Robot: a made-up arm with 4 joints.
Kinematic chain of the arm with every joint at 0, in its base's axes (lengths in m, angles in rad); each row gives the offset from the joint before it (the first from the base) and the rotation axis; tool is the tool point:
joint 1: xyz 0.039 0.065 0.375 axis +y
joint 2: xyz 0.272 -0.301 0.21 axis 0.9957 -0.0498 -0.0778
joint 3: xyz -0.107 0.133 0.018 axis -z
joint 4: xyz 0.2 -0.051 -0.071 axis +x
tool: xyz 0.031 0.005 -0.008
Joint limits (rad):
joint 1: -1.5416..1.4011
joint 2: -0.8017..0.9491
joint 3: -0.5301..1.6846
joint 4: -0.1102..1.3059
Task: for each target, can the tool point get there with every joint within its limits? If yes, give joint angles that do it. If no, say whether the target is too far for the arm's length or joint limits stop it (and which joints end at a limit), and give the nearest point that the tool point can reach.
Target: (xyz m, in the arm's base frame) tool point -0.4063 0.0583 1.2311
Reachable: no: too far | nearest point -0.2069 -0.0800 0.8478 | short by 0.454 m
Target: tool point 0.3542 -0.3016 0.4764
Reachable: yes | joints 0.1866 -0.0100 0.8266 1.0614
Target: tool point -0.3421 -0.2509 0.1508
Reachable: no: joint limits stop it (at a limit: joint 1, joint 2, joint 3, joint 4) | nearest point -0.2087 -0.3430 0.4857 | short by 0.372 m
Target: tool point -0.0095 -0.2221 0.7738
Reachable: yes | joints -1.3174 -0.2869 0.2813 0.7422
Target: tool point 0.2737 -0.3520 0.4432
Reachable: yes | joints 0.5471 -0.2608 1.3888 0.2412
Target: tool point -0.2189 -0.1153 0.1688
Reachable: no: joint limits stop it (at a limit: joint 1, joint 2, joint 3, joint 4) | nearest point -0.0568 -0.2244 0.4712 | short by 0.360 m
